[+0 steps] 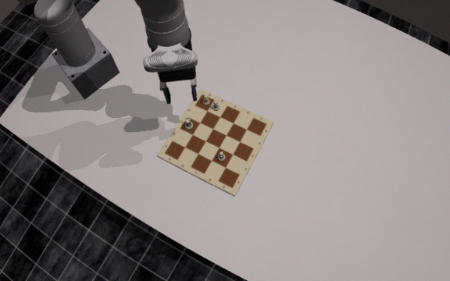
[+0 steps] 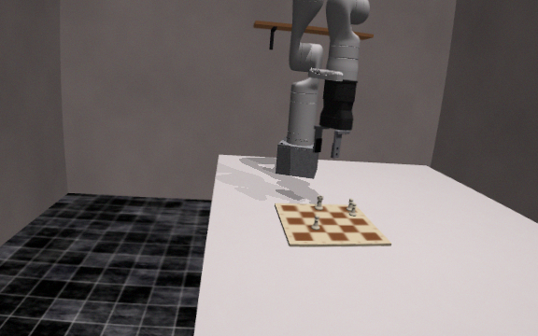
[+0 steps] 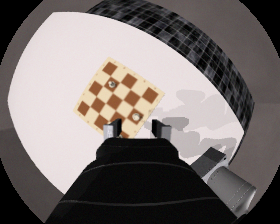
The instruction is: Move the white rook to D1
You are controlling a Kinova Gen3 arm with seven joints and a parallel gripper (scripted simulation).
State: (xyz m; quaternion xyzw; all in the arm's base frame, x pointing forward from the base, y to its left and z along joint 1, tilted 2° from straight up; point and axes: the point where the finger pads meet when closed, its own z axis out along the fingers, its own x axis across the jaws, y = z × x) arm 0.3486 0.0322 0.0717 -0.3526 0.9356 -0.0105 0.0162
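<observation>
Right now my hand is 8 cm short of the chessboard, 1 cm to the right of it and 16 cm above it.
</observation>
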